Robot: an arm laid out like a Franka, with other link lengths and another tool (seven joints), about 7 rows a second.
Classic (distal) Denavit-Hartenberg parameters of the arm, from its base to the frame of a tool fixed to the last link. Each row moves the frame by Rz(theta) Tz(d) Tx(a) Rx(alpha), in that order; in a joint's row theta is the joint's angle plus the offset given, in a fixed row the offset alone. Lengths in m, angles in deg.
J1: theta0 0; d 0.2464; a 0; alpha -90
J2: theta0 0; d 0; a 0; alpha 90
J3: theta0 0; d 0.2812; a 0.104; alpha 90
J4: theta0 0; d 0; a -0.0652; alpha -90
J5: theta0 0; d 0.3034; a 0; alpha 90
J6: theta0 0; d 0; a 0.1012; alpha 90
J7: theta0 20; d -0.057; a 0.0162; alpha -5.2
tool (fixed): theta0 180; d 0.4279; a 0; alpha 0
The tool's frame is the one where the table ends.
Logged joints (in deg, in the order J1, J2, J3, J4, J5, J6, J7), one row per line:
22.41 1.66 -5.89 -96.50 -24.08 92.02 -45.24
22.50 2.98 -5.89 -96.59 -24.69 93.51 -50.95
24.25 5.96 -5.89 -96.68 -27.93 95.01 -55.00
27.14 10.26 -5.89 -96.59 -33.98 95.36 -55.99
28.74 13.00 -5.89 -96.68 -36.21 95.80 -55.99
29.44 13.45 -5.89 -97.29 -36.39 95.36 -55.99
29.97 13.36 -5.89 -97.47 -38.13 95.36 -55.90
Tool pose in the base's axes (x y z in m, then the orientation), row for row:
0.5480 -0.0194 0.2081 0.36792 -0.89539 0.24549 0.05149
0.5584 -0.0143 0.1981 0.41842 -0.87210 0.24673 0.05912
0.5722 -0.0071 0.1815 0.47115 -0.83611 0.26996 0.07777
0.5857 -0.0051 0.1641 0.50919 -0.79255 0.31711 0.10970
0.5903 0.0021 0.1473 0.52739 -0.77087 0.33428 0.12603
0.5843 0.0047 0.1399 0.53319 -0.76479 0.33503 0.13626
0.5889 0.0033 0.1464 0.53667 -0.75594 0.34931 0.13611
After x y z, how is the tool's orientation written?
As a quaternion, x y z w.
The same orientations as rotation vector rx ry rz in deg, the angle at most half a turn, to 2 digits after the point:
64.14 -156.09 42.80
72.61 -151.33 42.81
80.85 -143.48 46.33
85.76 -133.48 53.41
87.99 -128.62 55.77
88.45 -126.87 55.58
89.03 -125.41 57.95

